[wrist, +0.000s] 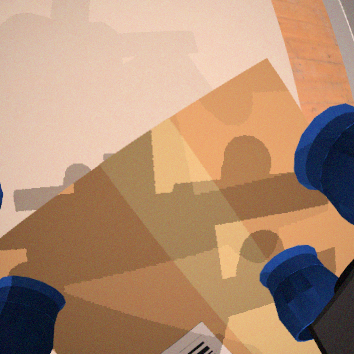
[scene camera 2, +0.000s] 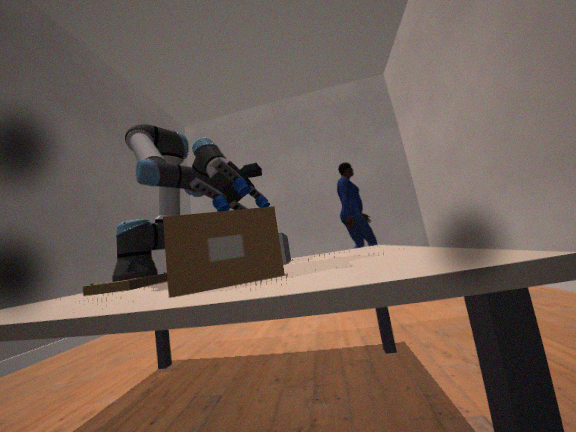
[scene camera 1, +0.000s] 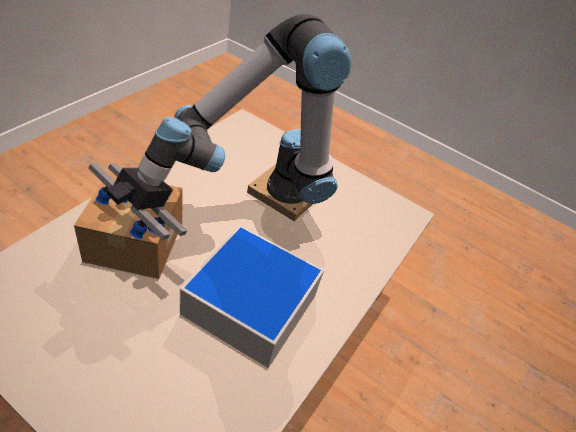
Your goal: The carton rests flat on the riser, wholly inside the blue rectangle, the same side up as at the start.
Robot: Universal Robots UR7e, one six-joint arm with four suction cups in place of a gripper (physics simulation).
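The brown carton (scene camera 1: 117, 254) (scene camera 2: 190, 255) (wrist: 125, 240) stands flat on the table, apart from the riser, with its top face up. Part of a barcode label (wrist: 201, 342) shows on its top in the wrist view. The grey riser (scene camera 1: 225, 322) (scene camera 2: 284, 248) bears the blue rectangle (scene camera 1: 255, 282), which has nothing on it; in scene camera 2 the riser is mostly hidden behind the carton. My gripper (scene camera 1: 131, 212) (scene camera 2: 242, 197) is open, its blue suction cups tilted over the carton's top. In the wrist view the cups stand off the cardboard, with their shadows on it.
The pale table (scene camera 1: 360, 215) (scene camera 2: 450, 274) (wrist: 230, 35) carries the arm's wooden base plate (scene camera 1: 295, 215) (scene camera 2: 107, 287) behind the riser. A person in blue (scene camera 2: 352, 205) stands beyond the table. Wooden floor (scene camera 1: 475, 300) surrounds the table.
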